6 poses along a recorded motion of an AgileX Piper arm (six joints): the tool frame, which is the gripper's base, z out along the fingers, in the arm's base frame.
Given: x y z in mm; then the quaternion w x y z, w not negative.
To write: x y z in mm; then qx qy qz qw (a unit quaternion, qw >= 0). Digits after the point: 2 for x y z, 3 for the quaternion.
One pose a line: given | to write
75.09 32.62 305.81 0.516 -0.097 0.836 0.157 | 75.09 32.62 305.81 -0.097 0.836 0.157 0.516
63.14 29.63 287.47 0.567 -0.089 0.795 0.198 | 63.14 29.63 287.47 -0.089 0.795 0.198 0.567
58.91 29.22 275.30 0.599 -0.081 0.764 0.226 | 58.91 29.22 275.30 -0.081 0.764 0.226 0.599
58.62 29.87 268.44 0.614 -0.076 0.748 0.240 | 58.62 29.87 268.44 -0.076 0.748 0.240 0.614
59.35 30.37 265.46 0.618 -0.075 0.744 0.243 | 59.35 30.37 265.46 -0.075 0.744 0.243 0.618
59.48 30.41 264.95 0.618 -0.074 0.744 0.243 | 59.48 30.41 264.95 -0.074 0.744 0.243 0.618
